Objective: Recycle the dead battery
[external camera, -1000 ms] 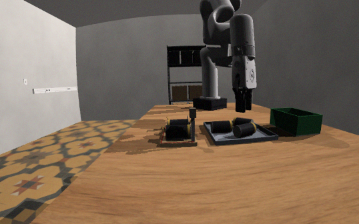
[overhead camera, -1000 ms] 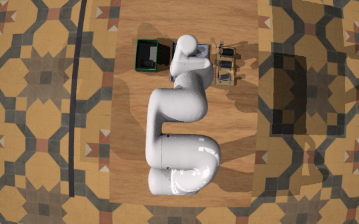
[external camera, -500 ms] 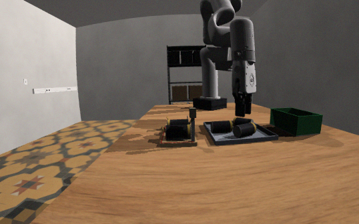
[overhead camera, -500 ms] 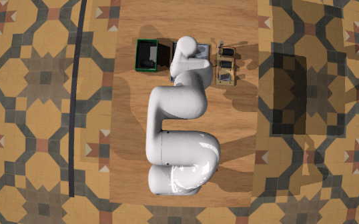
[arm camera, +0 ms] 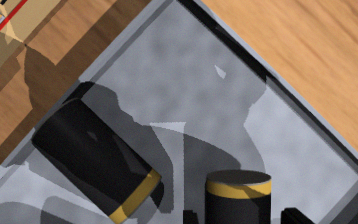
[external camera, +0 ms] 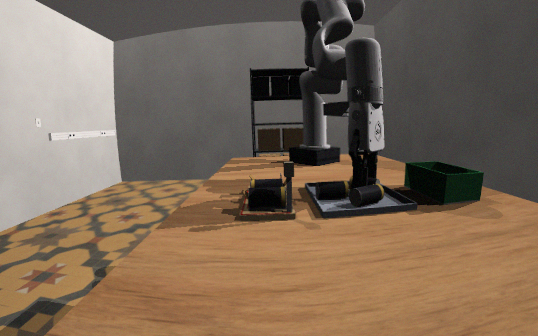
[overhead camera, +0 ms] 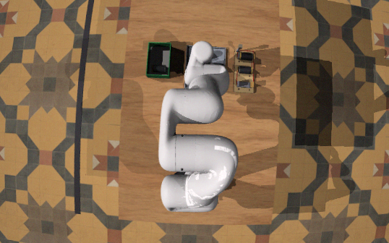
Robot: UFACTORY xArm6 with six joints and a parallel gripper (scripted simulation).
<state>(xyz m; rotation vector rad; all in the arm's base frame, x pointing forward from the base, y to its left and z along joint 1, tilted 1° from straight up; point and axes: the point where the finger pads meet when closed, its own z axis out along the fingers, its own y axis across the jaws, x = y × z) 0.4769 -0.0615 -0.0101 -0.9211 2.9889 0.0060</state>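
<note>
Now: hand 4 cm above the grey tray, 3 cm to the left of it and 1 cm short of it. Also, from my hand: green recycling box 17 cm to the left, 7 cm ahead, 3 cm below.
</note>
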